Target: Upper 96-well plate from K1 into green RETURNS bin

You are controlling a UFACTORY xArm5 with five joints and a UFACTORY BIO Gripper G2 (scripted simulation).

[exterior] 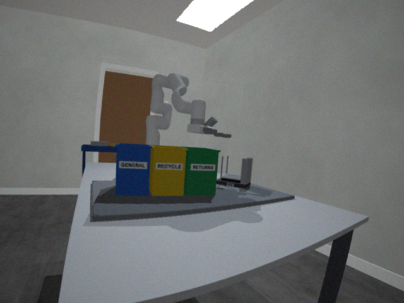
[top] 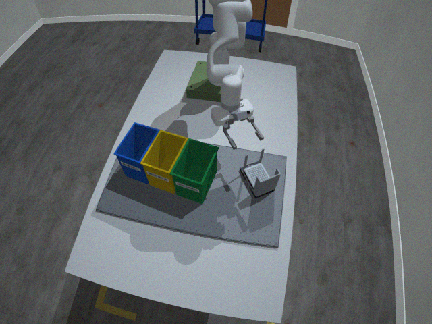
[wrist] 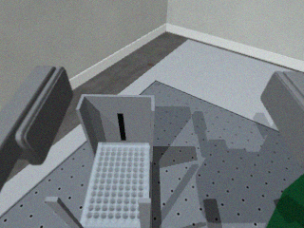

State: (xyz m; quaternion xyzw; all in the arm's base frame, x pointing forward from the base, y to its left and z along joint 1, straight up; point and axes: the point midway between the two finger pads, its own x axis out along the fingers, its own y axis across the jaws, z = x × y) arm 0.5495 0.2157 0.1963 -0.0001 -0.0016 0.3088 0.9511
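My hand is 22 cm above the black plate, 8 cm to the right of it and 3 cm short of it. Also, from my hand: blue general bin: 44 cm to the right, 16 cm below, 6 cm ahead; then green returns bin: 18 cm to the right, 16 cm below, 9 cm ahead; then yellow recycle bin: 31 cm to the right, 16 cm below, 7 cm ahead.
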